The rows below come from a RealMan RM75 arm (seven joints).
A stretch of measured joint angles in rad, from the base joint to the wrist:
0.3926, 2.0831, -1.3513, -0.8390, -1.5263, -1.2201, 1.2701
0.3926, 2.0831, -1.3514, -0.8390, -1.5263, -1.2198, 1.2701
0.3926, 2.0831, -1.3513, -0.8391, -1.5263, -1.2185, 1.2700
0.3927, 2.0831, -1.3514, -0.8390, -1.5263, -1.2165, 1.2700
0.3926, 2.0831, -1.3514, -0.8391, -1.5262, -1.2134, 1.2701
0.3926, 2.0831, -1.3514, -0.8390, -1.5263, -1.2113, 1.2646
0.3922, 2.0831, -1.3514, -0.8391, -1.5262, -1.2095, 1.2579
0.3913, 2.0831, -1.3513, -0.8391, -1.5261, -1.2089, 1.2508
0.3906, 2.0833, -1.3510, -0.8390, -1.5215, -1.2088, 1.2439
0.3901, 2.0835, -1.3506, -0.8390, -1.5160, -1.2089, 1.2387
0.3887, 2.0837, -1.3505, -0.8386, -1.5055, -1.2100, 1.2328
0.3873, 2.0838, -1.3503, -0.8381, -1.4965, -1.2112, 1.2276
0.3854, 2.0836, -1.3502, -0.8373, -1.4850, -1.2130, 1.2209
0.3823, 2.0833, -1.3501, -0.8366, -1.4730, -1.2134, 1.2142
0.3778, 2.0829, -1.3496, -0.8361, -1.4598, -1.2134, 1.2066
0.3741, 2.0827, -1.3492, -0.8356, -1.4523, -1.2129, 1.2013
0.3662, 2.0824, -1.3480, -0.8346, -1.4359, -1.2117, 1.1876
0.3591, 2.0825, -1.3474, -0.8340, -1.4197, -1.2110, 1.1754
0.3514, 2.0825, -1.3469, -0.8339, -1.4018, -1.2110, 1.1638
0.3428, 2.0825, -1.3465, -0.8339, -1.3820, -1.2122, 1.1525
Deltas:
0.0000, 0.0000, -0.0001, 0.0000, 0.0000, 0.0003, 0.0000
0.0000, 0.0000, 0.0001, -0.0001, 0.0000, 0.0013, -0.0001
0.0001, 0.0000, -0.0001, 0.0001, 0.0000, 0.0020, 0.0000
-0.0001, 0.0000, 0.0000, -0.0001, 0.0001, 0.0031, 0.0001
0.0000, 0.0000, 0.0000, 0.0001, -0.0001, 0.0021, -0.0055
-0.0004, 0.0000, 0.0000, -0.0001, 0.0001, 0.0018, -0.0067
-0.0009, 0.0000, 0.0001, 0.0000, 0.0001, 0.0006, -0.0071
-0.0007, 0.0002, 0.0003, 0.0001, 0.0046, 0.0001, -0.0069
-0.0005, 0.0002, 0.0004, 0.0000, 0.0055, -0.0001, -0.0052
-0.0014, 0.0002, 0.0001, 0.0004, 0.0105, -0.0011, -0.0059
-0.0014, 0.0001, 0.0002, 0.0005, 0.0090, -0.0012, -0.0052
-0.0019, -0.0002, 0.0001, 0.0008, 0.0115, -0.0018, -0.0067
-0.0031, -0.0003, 0.0001, 0.0007, 0.0120, -0.0004, -0.0067
-0.0045, -0.0004, 0.0005, 0.0005, 0.0132, 0.0000, -0.0076
-0.0037, -0.0002, 0.0004, 0.0005, 0.0075, 0.0005, -0.0053
-0.0079, -0.0003, 0.0012, 0.0010, 0.0164, 0.0012, -0.0137
-0.0071, 0.0001, 0.0006, 0.0006, 0.0162, 0.0007, -0.0122
-0.0077, 0.0000, 0.0005, 0.0001, 0.0179, 0.0000, -0.0116
-0.0086, 0.0000, 0.0004, 0.0000, 0.0198, -0.0012, -0.0113

